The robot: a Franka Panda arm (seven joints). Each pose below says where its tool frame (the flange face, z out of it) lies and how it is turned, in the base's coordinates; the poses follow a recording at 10 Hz.
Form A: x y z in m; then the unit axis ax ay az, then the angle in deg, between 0 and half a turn.
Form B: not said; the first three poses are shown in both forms.
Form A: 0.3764 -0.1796 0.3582 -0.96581 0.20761 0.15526 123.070
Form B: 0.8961 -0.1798 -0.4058 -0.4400 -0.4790 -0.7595 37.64 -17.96 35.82
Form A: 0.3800 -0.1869 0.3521 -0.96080 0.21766 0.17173 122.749
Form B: 0.8816 -0.1778 -0.4373 -0.4667 -0.4680 -0.7505 38.00 -18.69 35.21
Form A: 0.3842 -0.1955 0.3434 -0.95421 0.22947 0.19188 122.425
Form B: 0.8625 -0.1744 -0.4750 -0.4983 -0.4553 -0.7378 38.42 -19.55 34.34
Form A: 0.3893 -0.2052 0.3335 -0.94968 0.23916 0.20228 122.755
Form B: 0.8488 -0.1799 -0.4972 -0.5201 -0.4529 -0.7241 38.93 -20.52 33.35
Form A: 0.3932 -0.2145 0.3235 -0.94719 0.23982 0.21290 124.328
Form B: 0.8392 -0.1794 -0.5134 -0.5311 -0.4740 -0.7024 39.32 -21.45 32.35
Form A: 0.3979 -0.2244 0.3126 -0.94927 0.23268 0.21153 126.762
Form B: 0.8419 -0.1836 -0.5074 -0.5225 -0.5119 -0.6818 39.79 -22.44 31.26
